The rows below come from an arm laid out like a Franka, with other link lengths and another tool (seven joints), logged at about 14 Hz.
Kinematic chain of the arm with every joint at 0, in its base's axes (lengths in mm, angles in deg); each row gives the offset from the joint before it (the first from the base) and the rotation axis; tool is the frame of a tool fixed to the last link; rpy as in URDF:
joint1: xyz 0 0 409.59 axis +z
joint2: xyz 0 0 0 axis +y
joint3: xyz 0 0 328.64 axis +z
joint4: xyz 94.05 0 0 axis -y
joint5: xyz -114.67 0 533.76 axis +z
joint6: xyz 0 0 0 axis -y
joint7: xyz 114.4 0 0 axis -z
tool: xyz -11 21 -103.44 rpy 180 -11.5 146.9
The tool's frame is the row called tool.
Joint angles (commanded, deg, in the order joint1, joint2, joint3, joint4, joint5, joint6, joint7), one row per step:
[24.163 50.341 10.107 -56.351 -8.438 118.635 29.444]
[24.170 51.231 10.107 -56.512 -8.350 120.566 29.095]
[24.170 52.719 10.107 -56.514 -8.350 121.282 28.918]
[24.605 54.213 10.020 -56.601 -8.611 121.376 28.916]
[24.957 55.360 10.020 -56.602 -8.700 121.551 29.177]
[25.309 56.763 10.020 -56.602 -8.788 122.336 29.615]
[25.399 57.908 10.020 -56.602 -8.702 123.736 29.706]
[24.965 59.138 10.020 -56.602 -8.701 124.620 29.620]
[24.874 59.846 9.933 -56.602 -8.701 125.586 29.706]
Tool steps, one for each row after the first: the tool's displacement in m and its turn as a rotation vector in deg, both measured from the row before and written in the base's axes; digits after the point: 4 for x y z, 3 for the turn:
[0.0017 0.0016 -0.0126 0.611 -0.666 0.351]
[0.0007 0.0005 -0.0239 -0.254 0.737 0.173]
[-0.0042 0.0053 -0.0267 -0.879 1.192 0.484]
[-0.0038 0.0049 -0.0193 -0.413 0.878 0.127]
[-0.0037 0.0051 -0.0223 -0.162 0.618 -0.049]
[-0.0008 0.0017 -0.0164 0.376 -0.068 -0.043]
[0.0030 -0.0066 -0.0191 -0.039 0.373 -0.359]
[0.0012 -0.0020 -0.0101 0.182 -0.183 -0.232]

